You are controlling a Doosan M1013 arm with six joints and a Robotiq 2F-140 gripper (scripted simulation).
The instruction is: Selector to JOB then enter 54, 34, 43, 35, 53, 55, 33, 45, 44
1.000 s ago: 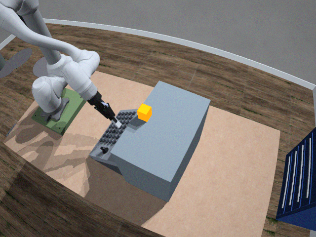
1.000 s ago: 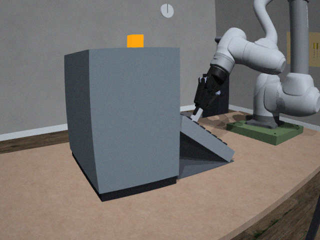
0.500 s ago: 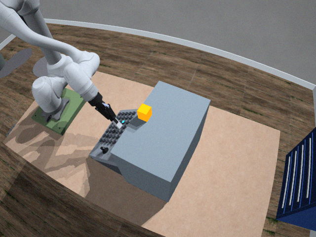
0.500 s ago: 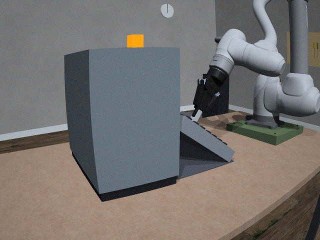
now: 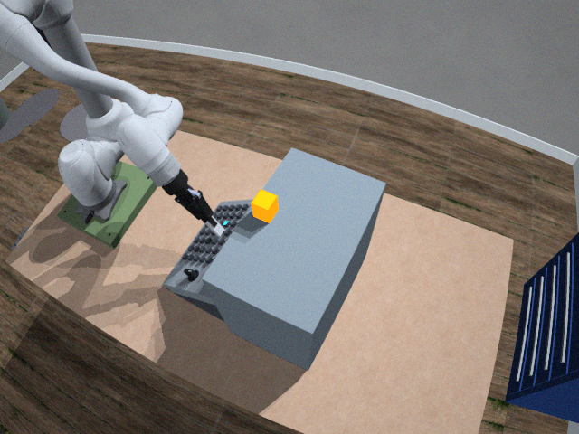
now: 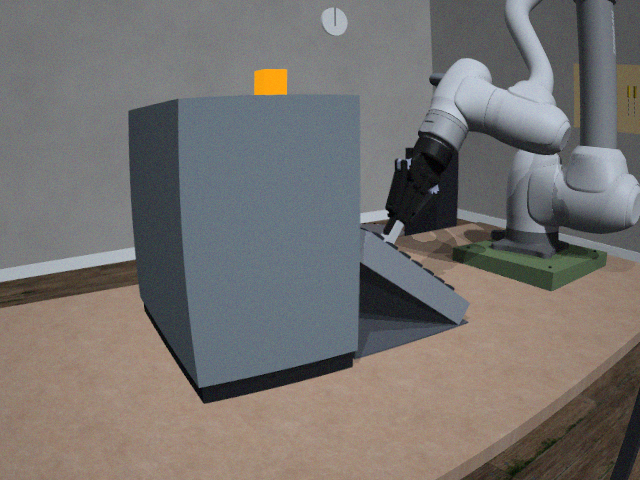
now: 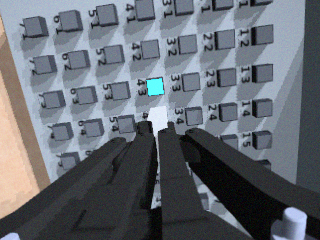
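Right now my hand is 20 mm short of the key, 30 mm to the right of it and 30 mm above it. The rest, counted from my hand: black selector knob 20 mm behind, 160 mm to the right, 10 mm below.
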